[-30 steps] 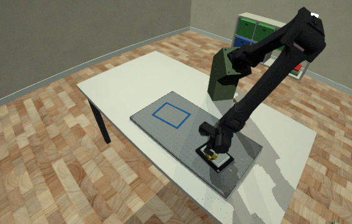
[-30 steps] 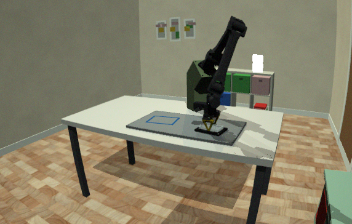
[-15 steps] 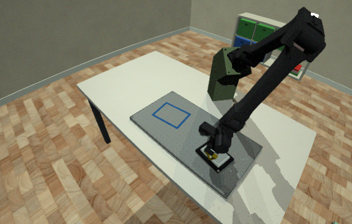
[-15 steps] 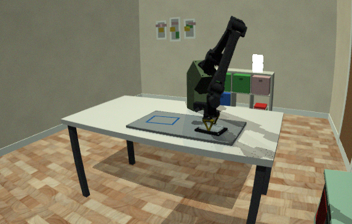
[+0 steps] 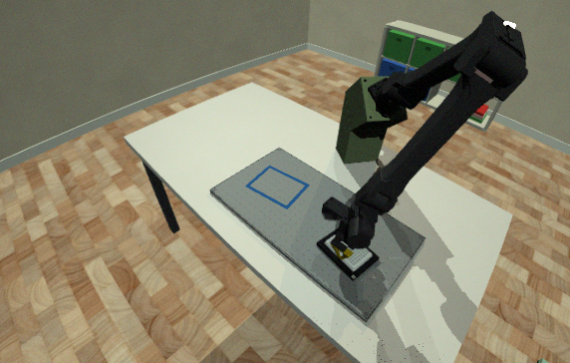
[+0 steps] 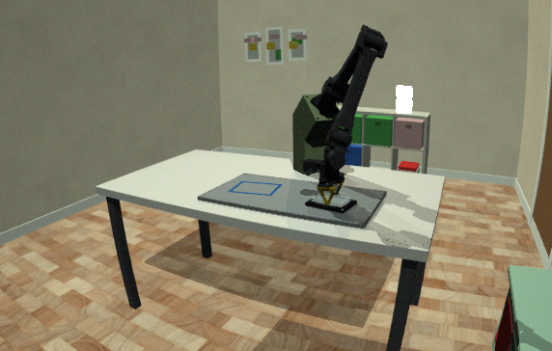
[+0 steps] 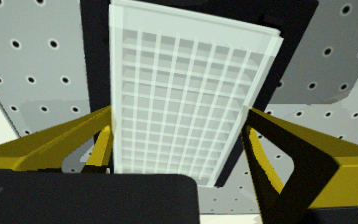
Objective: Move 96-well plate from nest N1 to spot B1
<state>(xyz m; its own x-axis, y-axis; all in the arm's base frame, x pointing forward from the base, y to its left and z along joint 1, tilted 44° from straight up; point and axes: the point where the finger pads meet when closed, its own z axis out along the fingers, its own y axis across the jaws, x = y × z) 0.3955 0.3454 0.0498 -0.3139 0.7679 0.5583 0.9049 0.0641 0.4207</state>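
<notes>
My hand is 10 mm above the 96-well plate. From my hand the other things lie so: black plate nest: 20 mm below.
</notes>
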